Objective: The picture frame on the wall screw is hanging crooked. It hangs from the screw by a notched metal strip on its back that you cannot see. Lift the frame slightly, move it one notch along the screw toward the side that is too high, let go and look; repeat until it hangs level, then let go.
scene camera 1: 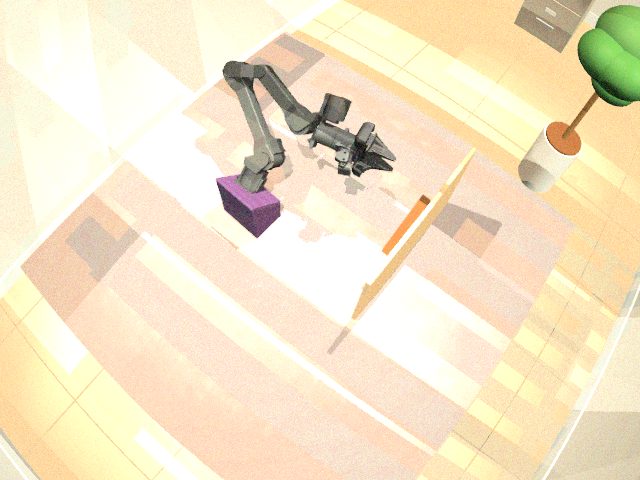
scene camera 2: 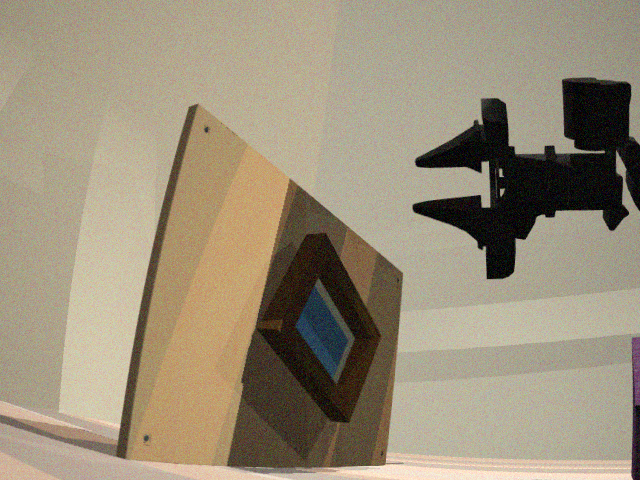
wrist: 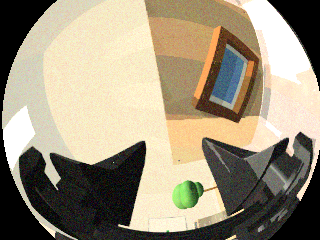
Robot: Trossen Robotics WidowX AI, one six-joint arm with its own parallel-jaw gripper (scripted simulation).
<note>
The pictures show: my gripper, a picture frame and a tan wall panel.
My gripper also shows in scene camera 1 and in the wrist view.
</note>
